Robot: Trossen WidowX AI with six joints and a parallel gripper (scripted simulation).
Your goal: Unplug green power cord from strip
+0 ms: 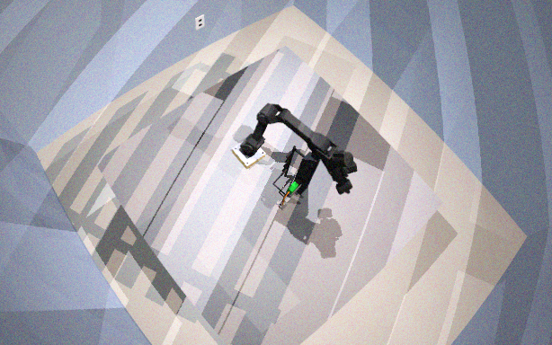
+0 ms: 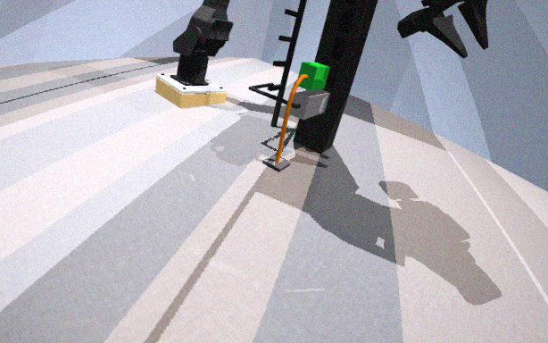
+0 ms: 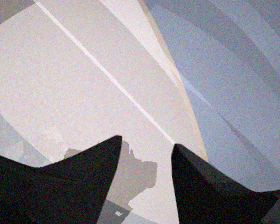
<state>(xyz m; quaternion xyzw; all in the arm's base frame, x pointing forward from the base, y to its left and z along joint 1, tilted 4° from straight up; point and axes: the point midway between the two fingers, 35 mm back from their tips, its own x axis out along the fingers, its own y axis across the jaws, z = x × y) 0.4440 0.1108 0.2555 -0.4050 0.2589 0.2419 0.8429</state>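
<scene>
Right now my gripper tip is 19 cm past the green plug, 11 cm to the left of it and 10 cm above it. The rest, counted from my gripper tip: grey plate (24 cm below, 18 cm to the right, 18 cm behind); black ladder-like rack (28 cm behind, 9 cm below, 7 cm to the right).
</scene>
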